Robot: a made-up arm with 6 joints.
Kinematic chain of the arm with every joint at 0, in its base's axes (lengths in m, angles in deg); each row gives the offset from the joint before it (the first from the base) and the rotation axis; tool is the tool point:
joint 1: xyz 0 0 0.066 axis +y
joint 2: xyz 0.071 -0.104 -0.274 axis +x
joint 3: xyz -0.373 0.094 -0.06 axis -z
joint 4: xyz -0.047 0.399 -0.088 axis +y
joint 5: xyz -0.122 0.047 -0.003 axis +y
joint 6: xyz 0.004 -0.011 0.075 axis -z
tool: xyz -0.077 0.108 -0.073
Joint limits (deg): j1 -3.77..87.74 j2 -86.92..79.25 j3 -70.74..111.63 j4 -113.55..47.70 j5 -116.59..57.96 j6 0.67..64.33
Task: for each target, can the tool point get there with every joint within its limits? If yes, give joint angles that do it. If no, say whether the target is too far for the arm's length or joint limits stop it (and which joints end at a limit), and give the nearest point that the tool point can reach.
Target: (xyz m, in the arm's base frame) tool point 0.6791 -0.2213 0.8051
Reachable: no: joint limits stop it (at a limit: joint 1, joint 2, joint 4, joint 6) | nearest point 0.2984 0.0009 0.6262 | short by 0.476 m
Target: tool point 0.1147 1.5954 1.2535
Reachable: no: too far | nearest point -0.1345 0.5317 0.6567 | short by 1.245 m
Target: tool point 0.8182 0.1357 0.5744
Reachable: no: joint limits stop it (at a limit: joint 1, joint 2) | nearest point 0.3615 0.1098 0.4802 | short by 0.467 m
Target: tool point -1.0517 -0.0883 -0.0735
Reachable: yes | joints 56.89 -72.87 -0.81 -30.93 -49.58 45.54
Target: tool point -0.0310 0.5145 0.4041
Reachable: yes | joints 69.07 51.87 7.43 -64.11 -95.92 34.15
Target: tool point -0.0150 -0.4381 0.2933
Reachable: no: joint limits stop it (at a limit: joint 1, joint 2, joint 3, joint 4, joint 6) | nearest point 0.1826 -0.3793 -0.0338 | short by 0.387 m
